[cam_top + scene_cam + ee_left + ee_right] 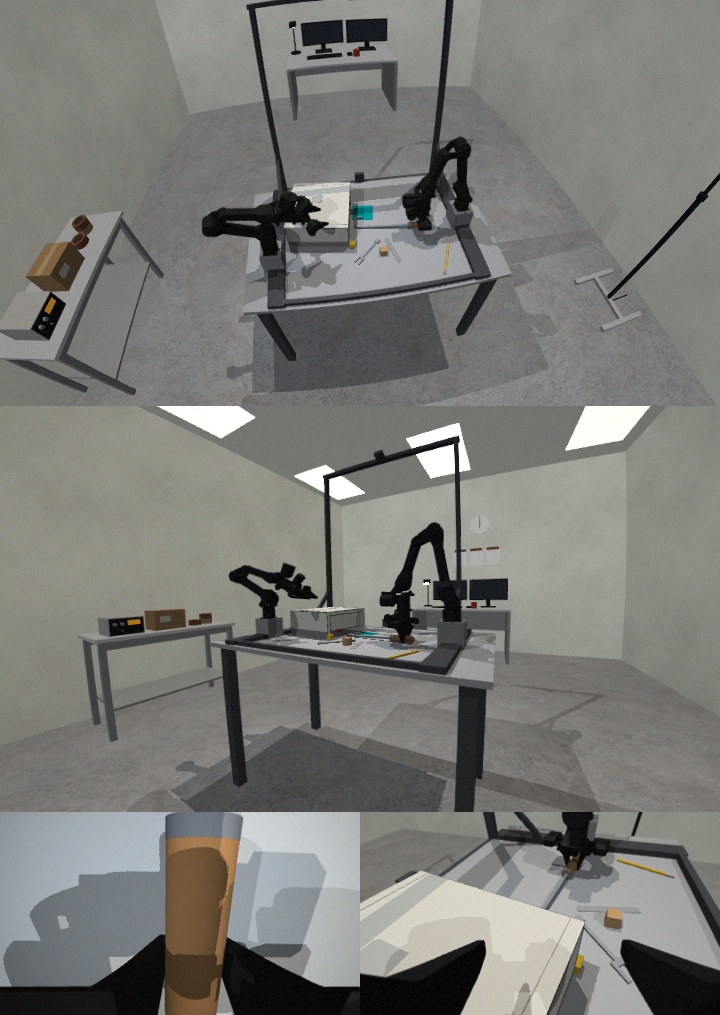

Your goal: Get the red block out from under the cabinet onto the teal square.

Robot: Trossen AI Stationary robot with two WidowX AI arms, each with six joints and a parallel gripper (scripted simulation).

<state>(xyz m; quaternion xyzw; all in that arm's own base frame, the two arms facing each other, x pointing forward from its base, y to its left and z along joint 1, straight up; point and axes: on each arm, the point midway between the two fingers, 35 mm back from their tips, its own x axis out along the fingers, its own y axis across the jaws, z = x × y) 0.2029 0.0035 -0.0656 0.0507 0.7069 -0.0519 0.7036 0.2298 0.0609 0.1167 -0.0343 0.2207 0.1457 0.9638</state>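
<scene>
Right now the teal square is 250 mm to the right of my left hand, 180 mm behind it and 40 mm below it. The rest, counted from my left hand: hook tool 130 mm to the right, 70 mm behind, 20 mm below.
</scene>
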